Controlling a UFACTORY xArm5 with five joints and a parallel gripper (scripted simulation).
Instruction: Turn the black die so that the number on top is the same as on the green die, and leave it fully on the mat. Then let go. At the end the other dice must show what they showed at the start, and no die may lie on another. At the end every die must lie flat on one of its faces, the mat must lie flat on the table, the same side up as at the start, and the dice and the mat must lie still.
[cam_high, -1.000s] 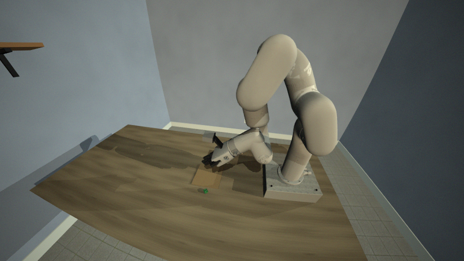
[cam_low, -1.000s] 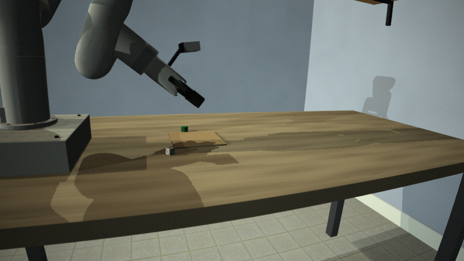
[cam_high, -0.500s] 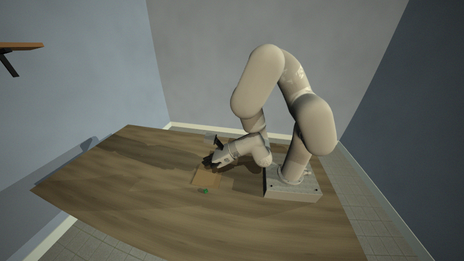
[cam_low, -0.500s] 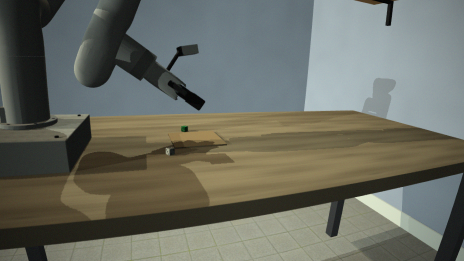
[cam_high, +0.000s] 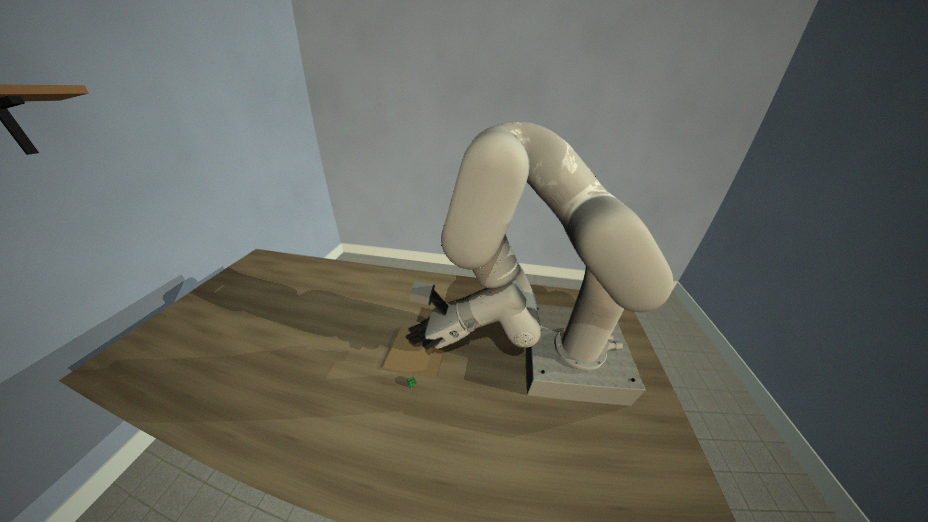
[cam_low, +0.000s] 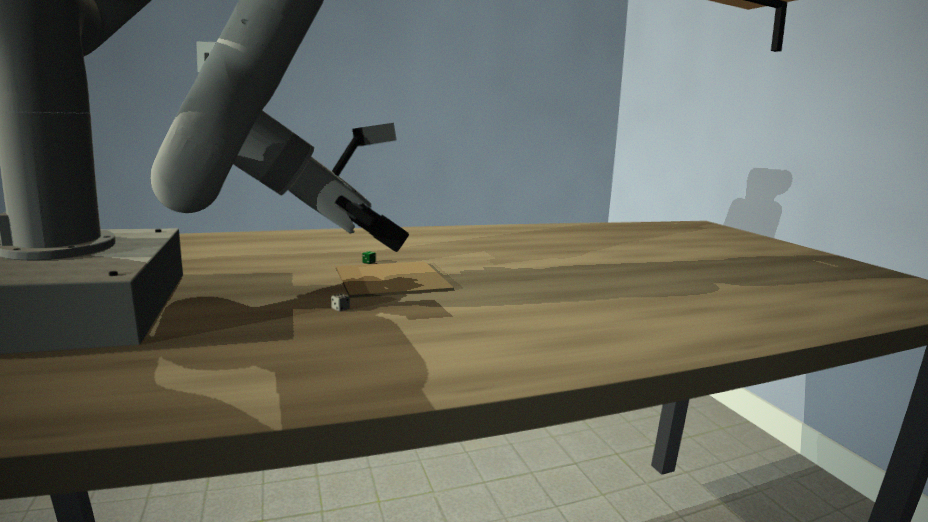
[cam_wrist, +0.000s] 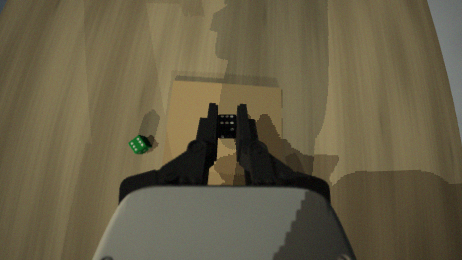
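My gripper is now 7 cm above the tan mat. The rest, counted from my hand: green die: 10 cm to the left, 6 cm below; black die: 1 cm ahead, 1 cm below; white die: 9 cm behind, 10 cm to the right, 6 cm below.
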